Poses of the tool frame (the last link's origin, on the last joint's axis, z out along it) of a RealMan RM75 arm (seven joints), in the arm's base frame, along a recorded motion.
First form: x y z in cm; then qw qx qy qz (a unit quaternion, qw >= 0).
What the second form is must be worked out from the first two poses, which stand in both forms.
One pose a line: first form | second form
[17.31 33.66 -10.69 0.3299 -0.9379 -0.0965 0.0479] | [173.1 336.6 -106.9 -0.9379 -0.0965 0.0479 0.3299]
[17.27 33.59 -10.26 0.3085 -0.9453 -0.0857 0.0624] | [172.7 335.9 -102.6 -0.9453 -0.0857 0.0624 0.3085]
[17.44 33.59 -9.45 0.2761 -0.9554 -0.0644 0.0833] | [174.4 335.9 -94.5 -0.9554 -0.0644 0.0833 0.2761]
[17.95 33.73 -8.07 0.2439 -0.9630 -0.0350 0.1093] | [179.5 337.3 -80.7 -0.9630 -0.0350 0.1093 0.2439]
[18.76 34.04 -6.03 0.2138 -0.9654 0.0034 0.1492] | [187.6 340.4 -60.3 -0.9654 0.0034 0.1492 0.2138]
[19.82 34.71 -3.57 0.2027 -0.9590 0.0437 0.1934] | [198.2 347.1 -35.7 -0.9590 0.0437 0.1934 0.2027]
